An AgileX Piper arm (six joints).
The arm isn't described. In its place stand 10 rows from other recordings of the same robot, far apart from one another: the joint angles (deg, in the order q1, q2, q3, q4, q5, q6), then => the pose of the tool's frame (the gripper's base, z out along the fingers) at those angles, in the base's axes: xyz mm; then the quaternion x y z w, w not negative.
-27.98, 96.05, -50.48, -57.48, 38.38, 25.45 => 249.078 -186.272 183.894 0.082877 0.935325 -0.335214 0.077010
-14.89, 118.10, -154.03, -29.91, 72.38, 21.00 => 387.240 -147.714 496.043 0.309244 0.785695 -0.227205 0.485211
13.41, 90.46, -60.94, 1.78, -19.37, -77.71 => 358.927 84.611 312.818 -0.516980 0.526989 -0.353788 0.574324
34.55, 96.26, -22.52, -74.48, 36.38, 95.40 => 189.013 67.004 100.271 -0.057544 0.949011 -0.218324 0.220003
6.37, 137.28, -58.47, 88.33, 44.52, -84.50 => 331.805 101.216 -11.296 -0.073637 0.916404 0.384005 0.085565
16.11, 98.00, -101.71, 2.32, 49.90, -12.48 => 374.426 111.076 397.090 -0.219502 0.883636 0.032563 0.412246
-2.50, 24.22, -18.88, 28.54, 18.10, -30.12 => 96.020 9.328 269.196 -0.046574 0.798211 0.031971 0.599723
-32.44, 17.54, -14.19, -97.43, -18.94, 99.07 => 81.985 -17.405 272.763 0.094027 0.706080 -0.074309 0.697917
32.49, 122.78, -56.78, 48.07, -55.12, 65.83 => 363.010 165.330 109.527 0.574598 0.535779 0.402658 0.469727
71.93, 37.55, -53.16, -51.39, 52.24, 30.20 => 82.778 72.468 412.145 -0.340630 0.712109 0.072350 0.609621
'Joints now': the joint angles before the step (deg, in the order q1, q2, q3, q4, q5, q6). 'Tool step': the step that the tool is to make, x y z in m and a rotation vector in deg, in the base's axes. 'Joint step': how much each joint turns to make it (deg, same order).
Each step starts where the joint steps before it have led.
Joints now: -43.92 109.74 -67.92 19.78 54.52 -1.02
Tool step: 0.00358 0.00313 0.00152 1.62 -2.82 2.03
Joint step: 0.00 0.00 0.00 3.82 0.45 -4.39
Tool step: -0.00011 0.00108 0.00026 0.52 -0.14 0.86
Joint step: 0.00 0.00 -0.01 0.40 0.63 -0.95
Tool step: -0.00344 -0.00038 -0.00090 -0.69 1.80 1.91
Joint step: 0.00 0.00 0.01 -2.45 0.94 -0.16
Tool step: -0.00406 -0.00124 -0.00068 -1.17 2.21 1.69
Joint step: 0.00 -0.06 0.00 -3.14 0.77 0.42
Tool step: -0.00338 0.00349 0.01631 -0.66 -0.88 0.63
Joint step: 0.00 -2.75 0.04 -0.22 1.73 -0.06
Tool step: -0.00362 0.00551 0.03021 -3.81 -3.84 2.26
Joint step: 0.27 -5.19 -0.01 -0.14 0.31 -1.90
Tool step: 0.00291 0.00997 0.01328 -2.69 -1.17 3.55
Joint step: 1.91 -2.40 0.00 -1.25 0.00 -1.11
